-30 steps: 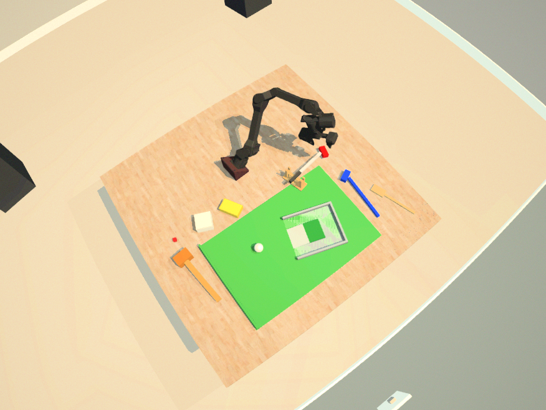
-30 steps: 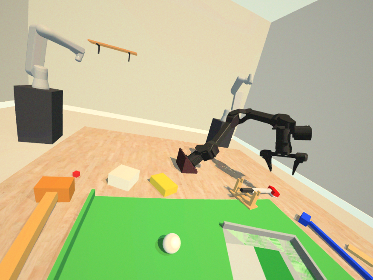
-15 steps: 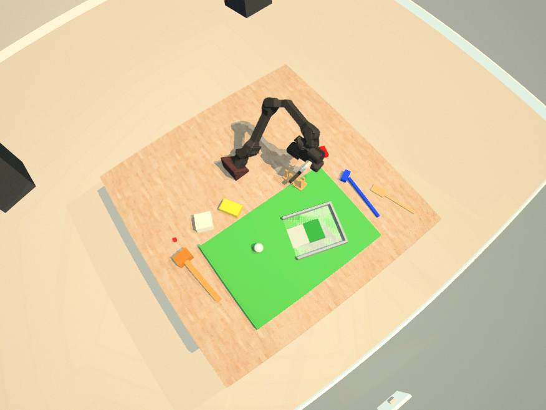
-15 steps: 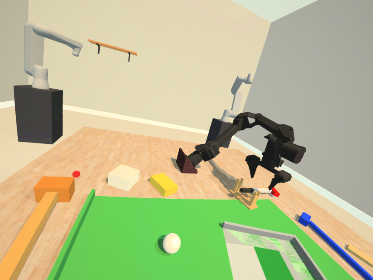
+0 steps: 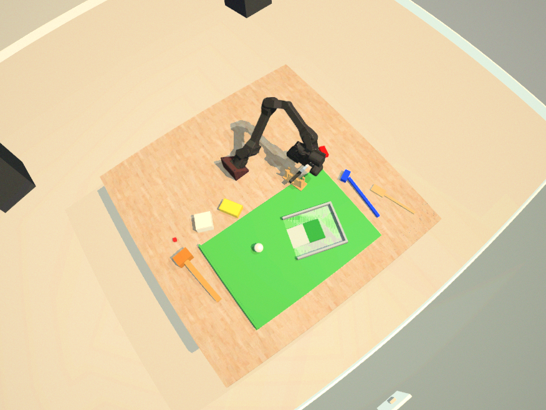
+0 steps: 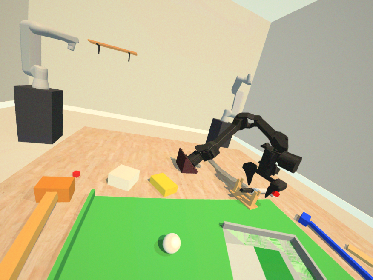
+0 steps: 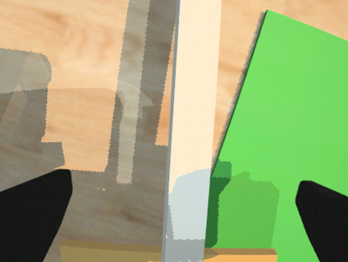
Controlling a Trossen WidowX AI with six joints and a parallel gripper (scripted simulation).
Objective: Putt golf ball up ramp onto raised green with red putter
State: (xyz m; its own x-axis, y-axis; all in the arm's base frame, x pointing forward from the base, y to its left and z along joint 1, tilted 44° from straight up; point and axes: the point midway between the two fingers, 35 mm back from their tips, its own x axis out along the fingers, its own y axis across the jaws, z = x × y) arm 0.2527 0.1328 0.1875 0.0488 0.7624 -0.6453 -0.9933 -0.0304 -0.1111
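My gripper tip is now 30 mm to the right of the red putter and 10 mm above it. Also, from my gripper tip: blue putter: 280 mm ahead, 100 mm to the left, 20 mm below; then yellow block: 100 mm behind, 410 mm to the right, 20 mm below; then green mat: 220 mm ahead, 320 mm to the right, 30 mm below.
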